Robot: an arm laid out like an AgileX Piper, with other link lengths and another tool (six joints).
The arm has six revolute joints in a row. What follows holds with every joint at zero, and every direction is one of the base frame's.
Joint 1 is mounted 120.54 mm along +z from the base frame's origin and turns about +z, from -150.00 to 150.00 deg.
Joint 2 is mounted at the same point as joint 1 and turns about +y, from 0.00 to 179.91 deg.
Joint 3 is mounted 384.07 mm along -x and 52.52 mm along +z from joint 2 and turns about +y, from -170.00 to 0.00 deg.
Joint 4 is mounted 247.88 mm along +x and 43.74 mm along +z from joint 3 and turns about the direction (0.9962, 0, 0.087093), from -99.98 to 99.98 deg.
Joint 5 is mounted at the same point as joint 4 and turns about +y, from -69.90 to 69.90 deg.
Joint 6 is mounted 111.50 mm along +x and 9.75 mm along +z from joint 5 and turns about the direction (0.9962, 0, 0.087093), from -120.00 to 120.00 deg.
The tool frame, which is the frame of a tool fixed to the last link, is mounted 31.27 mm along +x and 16.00 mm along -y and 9.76 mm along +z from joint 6; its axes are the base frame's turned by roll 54.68, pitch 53.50 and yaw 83.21 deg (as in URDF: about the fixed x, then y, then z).
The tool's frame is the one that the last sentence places.
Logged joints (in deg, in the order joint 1, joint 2, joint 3, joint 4, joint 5, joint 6), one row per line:
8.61 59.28 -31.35 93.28 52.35 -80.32
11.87 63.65 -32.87 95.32 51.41 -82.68
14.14 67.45 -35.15 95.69 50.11 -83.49
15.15 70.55 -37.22 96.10 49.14 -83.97
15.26 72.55 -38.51 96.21 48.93 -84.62
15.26 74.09 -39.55 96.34 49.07 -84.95
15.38 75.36 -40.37 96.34 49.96 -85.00
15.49 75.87 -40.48 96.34 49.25 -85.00
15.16 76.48 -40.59 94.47 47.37 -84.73
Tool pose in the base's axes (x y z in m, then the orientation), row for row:
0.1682 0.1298 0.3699 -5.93 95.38 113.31
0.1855 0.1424 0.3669 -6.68 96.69 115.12
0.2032 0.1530 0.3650 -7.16 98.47 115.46
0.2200 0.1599 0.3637 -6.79 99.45 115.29
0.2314 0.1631 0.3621 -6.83 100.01 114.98
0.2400 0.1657 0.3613 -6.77 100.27 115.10
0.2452 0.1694 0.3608 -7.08 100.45 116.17
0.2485 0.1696 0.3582 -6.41 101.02 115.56
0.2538 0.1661 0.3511 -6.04 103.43 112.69
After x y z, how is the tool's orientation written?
As a rotation vector, in degrees.
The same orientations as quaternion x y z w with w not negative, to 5 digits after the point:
-0.03848 0.61889 0.73523 0.27372
-0.04293 0.62132 0.73975 0.25472
-0.04572 0.62882 0.73731 0.24263
-0.04327 0.63370 0.73463 0.23847
-0.04350 0.63689 0.73222 0.23733
-0.04306 0.63782 0.73215 0.23514
-0.04485 0.63630 0.73587 0.22717
-0.04062 0.64024 0.73239 0.22815
-0.03837 0.65710 0.71593 0.23277

